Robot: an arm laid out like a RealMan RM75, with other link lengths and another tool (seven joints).
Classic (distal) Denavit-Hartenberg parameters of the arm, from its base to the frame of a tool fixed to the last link. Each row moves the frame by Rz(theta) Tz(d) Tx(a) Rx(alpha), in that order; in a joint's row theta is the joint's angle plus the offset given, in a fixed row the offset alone. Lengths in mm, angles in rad.
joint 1: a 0; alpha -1.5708; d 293.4; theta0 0
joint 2: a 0; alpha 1.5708; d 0; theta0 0
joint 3: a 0; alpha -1.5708; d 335.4; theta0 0
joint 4: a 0; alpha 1.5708; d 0; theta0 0
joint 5: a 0; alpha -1.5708; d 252; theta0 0
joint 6: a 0; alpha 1.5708; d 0; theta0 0
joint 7: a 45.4; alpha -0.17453; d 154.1; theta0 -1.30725
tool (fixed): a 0; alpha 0; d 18.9; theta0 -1.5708
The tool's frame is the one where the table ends.
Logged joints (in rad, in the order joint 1, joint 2, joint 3, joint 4, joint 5, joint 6, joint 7), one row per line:
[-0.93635 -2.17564 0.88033 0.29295 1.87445 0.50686 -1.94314]
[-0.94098 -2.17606 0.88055 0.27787 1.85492 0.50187 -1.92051]
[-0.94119 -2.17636 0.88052 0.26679 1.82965 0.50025 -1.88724]
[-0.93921 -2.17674 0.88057 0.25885 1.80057 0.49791 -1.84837]
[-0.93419 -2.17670 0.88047 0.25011 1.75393 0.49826 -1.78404]
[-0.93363 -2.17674 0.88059 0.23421 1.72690 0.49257 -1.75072]
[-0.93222 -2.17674 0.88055 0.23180 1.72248 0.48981 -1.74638]
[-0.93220 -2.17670 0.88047 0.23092 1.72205 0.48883 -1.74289]
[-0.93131 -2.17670 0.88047 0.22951 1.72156 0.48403 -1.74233]
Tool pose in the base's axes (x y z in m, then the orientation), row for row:
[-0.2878 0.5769 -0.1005 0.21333 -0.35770 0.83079 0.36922]
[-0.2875 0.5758 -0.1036 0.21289 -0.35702 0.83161 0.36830]
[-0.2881 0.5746 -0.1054 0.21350 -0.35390 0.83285 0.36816]
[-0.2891 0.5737 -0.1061 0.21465 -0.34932 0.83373 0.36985]
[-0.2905 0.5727 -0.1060 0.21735 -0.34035 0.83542 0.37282]
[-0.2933 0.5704 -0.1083 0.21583 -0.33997 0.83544 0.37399]
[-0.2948 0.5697 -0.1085 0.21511 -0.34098 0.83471 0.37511]
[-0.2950 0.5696 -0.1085 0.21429 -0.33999 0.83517 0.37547]
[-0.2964 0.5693 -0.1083 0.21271 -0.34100 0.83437 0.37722]
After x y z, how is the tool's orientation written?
As a quaternion, w x y z.
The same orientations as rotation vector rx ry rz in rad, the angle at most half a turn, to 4 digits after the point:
[-0.9928 2.3059 1.0248]
[-0.9911 2.3087 1.0225]
[-0.9822 2.3114 1.0217]
[-0.9689 2.3124 1.0258]
[-0.9426 2.3138 1.0326]
[-0.9423 2.3157 1.0366]
[-0.9455 2.3146 1.0401]
[-0.9432 2.3168 1.0416]
[-0.9468 2.3166 1.0473]

